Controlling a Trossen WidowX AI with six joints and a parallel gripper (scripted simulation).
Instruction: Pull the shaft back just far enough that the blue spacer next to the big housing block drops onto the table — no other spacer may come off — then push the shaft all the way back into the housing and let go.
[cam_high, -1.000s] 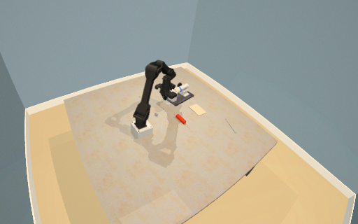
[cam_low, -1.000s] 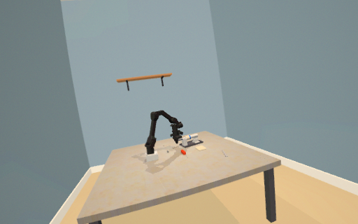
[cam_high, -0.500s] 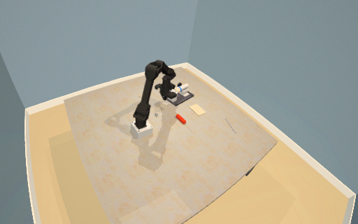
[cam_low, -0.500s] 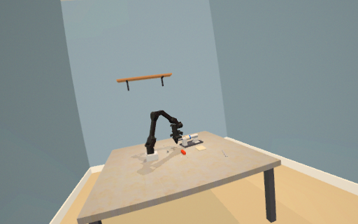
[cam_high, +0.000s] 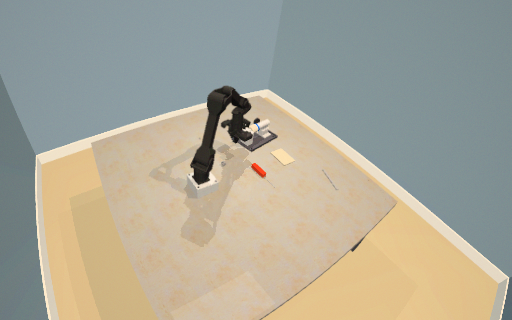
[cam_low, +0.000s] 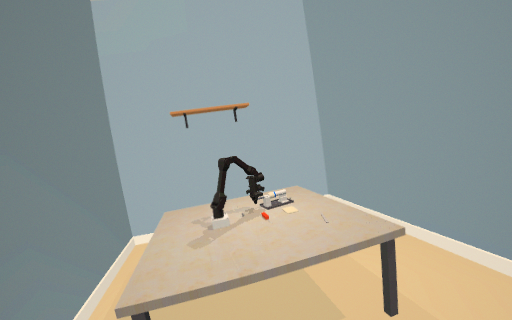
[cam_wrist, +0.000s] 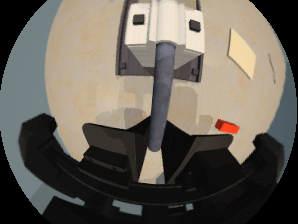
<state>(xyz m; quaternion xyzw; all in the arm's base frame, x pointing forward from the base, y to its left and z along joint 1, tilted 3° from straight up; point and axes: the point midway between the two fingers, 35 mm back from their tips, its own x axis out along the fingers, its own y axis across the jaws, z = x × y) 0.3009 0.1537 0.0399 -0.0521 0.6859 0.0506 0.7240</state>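
The grey-blue shaft lies 8 cm ahead of my gripper tip, 3 cm above it and 1 cm to the left of it. Round my gripper tip: cream cylinder: 12 cm ahead, 3 cm above, 2 cm to the left; tan card: 19 cm to the right, 19 cm ahead, 4 cm below; blue spacer: 16 cm ahead, 3 cm above, 2 cm to the left.
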